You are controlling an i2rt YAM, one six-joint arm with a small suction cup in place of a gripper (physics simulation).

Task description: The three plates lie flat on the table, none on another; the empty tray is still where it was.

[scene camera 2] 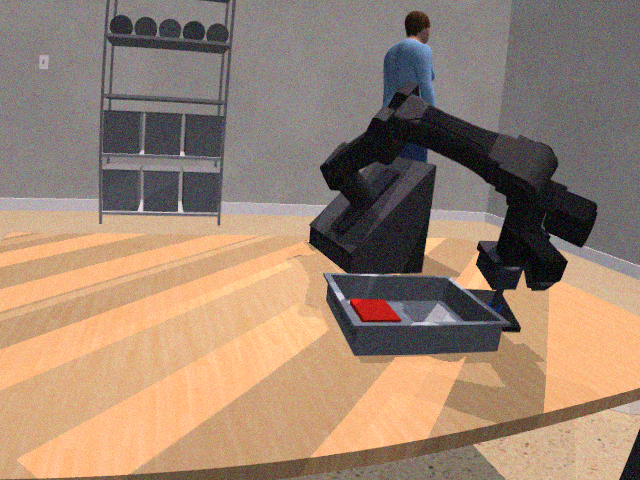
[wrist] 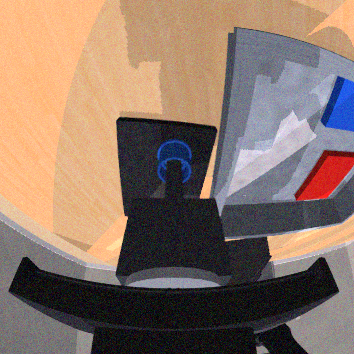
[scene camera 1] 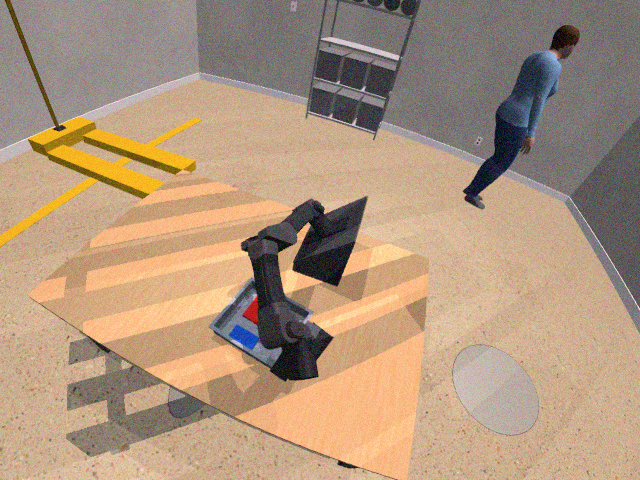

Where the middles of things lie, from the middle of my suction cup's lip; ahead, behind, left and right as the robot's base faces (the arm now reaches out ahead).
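The grey tray (wrist: 276, 87) has my suction cup 15 cm to the left of it and 4 cm past it. As for the red plate (scene camera 2: 368, 310), it's 18 cm to the right of my suction cup, 9 cm behind it and 2 cm below it. Going by their middles, the grey tray is the nearest to my suction cup of the things named here.
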